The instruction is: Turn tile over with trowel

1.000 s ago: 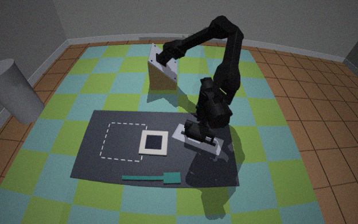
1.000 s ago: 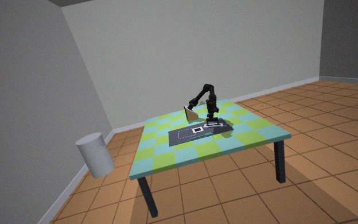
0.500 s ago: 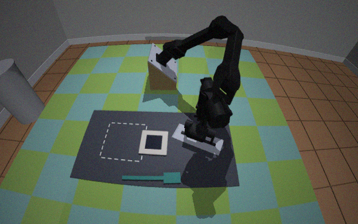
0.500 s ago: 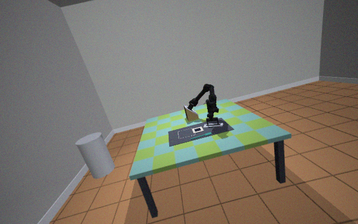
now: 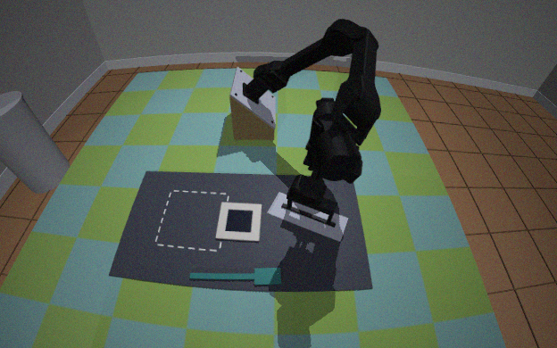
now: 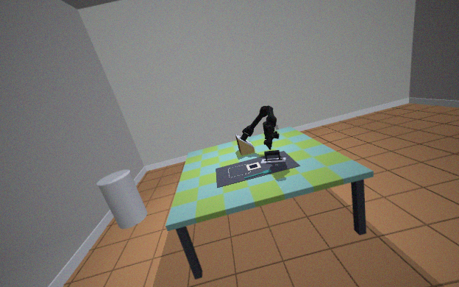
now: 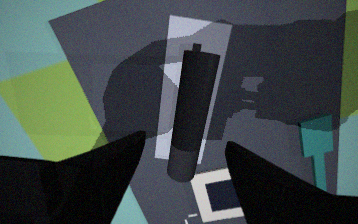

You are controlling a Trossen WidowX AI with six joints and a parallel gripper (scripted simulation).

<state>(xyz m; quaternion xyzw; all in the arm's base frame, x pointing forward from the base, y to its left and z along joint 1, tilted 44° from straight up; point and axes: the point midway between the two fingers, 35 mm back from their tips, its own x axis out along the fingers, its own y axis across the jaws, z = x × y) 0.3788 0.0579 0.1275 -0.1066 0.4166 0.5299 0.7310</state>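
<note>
Now: gripper tip 1 cm past the dark grey trowel, 2 cm to the left of it and 7 cm above it. Also, from my gripper tip: dark mat 2 cm ahead, 18 cm to the right, 13 cm below; tile 1 cm ahead, 18 cm to the right, 11 cm below; teal flat tool 16 cm ahead, 17 cm to the right, 11 cm below.
</note>
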